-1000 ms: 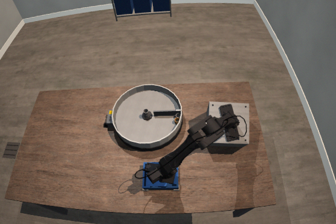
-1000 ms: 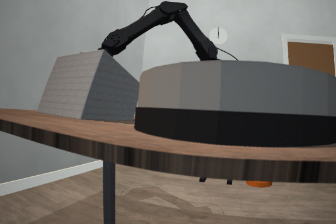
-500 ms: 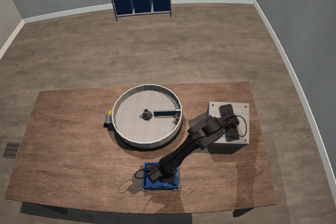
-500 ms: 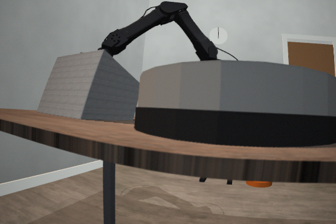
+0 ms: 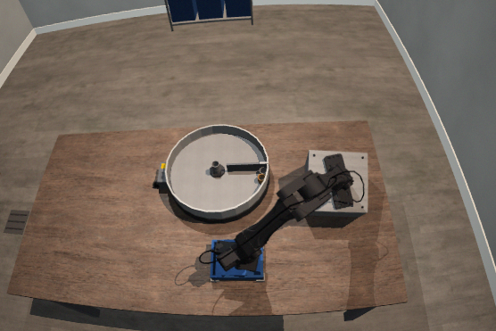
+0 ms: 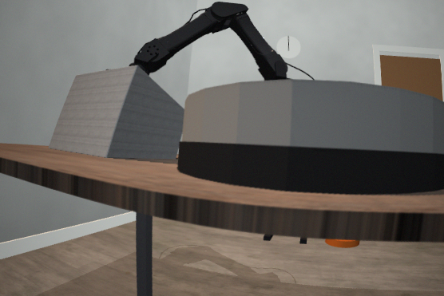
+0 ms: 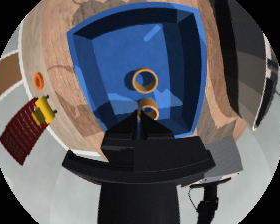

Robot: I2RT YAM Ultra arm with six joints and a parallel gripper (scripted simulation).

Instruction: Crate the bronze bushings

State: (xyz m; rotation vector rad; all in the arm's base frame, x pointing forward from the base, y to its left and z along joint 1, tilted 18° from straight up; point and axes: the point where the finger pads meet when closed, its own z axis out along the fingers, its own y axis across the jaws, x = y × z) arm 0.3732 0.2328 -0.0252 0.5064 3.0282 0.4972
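Now: hand 40 mm short of the blue crate, 20 mm to the left of it and 10 mm above it. From my hand the other things lie so: grey turntable: 410 mm to the right, 80 mm ahead, 20 mm above.
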